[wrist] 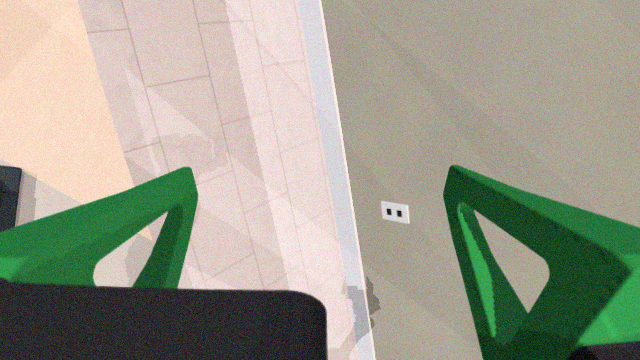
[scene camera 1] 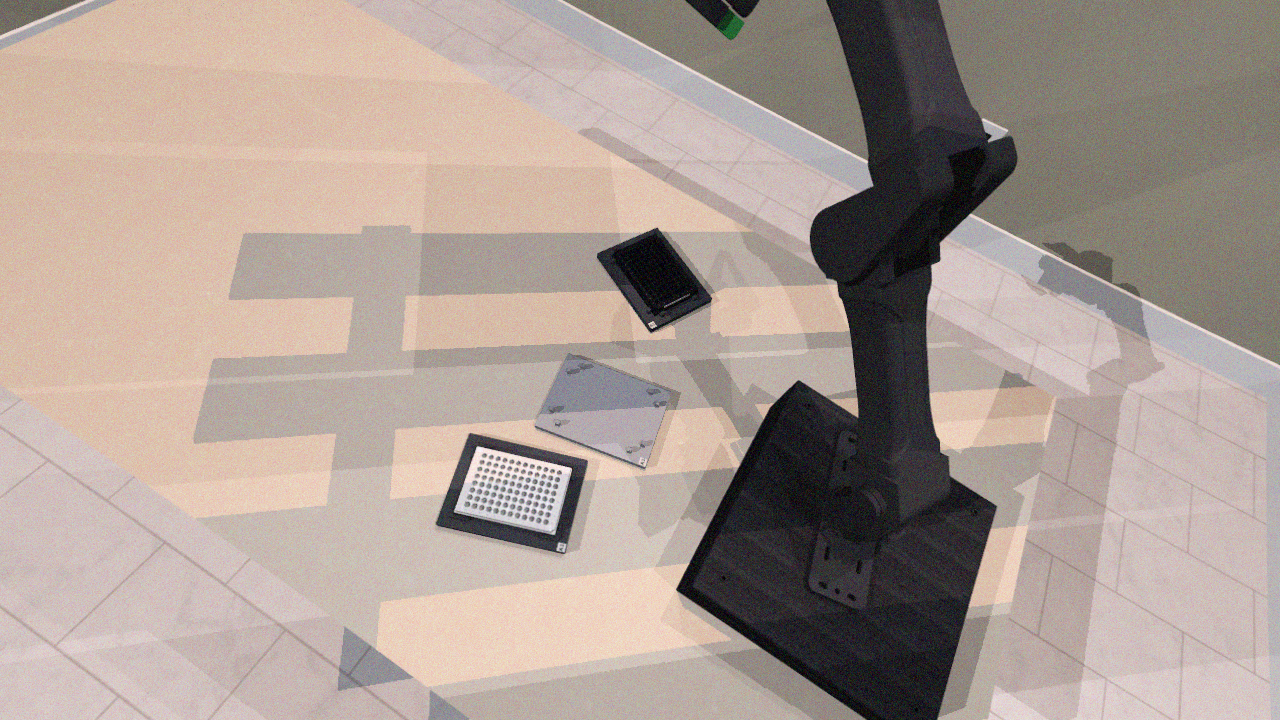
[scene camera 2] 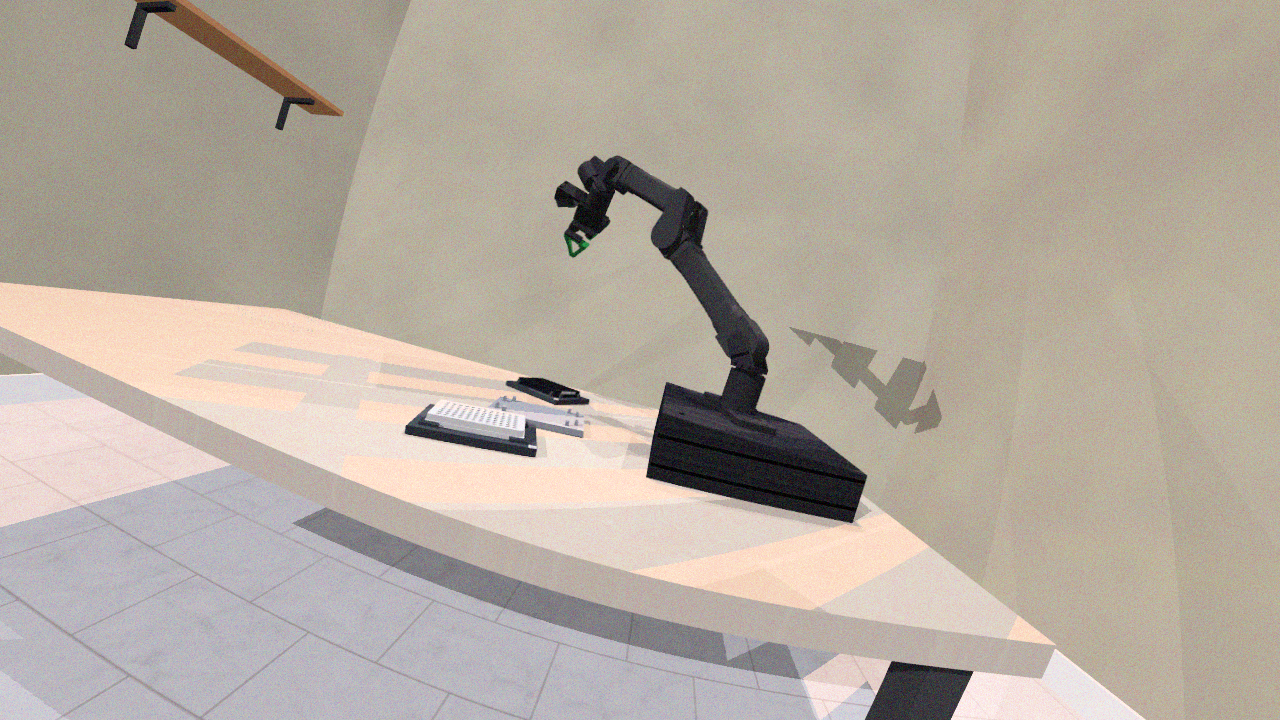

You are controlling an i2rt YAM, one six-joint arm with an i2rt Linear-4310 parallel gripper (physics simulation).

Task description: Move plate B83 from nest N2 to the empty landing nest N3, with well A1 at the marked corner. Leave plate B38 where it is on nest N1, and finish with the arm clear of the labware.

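Observation:
A white well plate (scene camera 1: 513, 490) (scene camera 2: 474, 418) sits on a dark nest (scene camera 1: 451, 501) (scene camera 2: 474, 441). A black well plate (scene camera 1: 656, 268) (scene camera 2: 547, 387) sits on another dark nest (scene camera 1: 629, 288). Between them lies an empty grey nest (scene camera 1: 604, 411) (scene camera 2: 554, 420) with small posts near its corners. Each nest has a small white corner tag; the plate and nest names and well A1 are not readable. My gripper (scene camera 2: 577, 243) (wrist: 320, 180) is open and empty, high above the table and away from the plates. In scene camera 1 a green fingertip shows at the top edge.
The black arm base (scene camera 1: 760, 573) (scene camera 2: 751, 470) stands beside the nests. The table's front edge (scene camera 2: 537, 555) runs below them. A wall socket (wrist: 395, 212) shows between the fingers in the wrist view, and a dark edge (wrist: 9, 197) shows at far left. A wall shelf (scene camera 2: 241, 58) hangs upper left.

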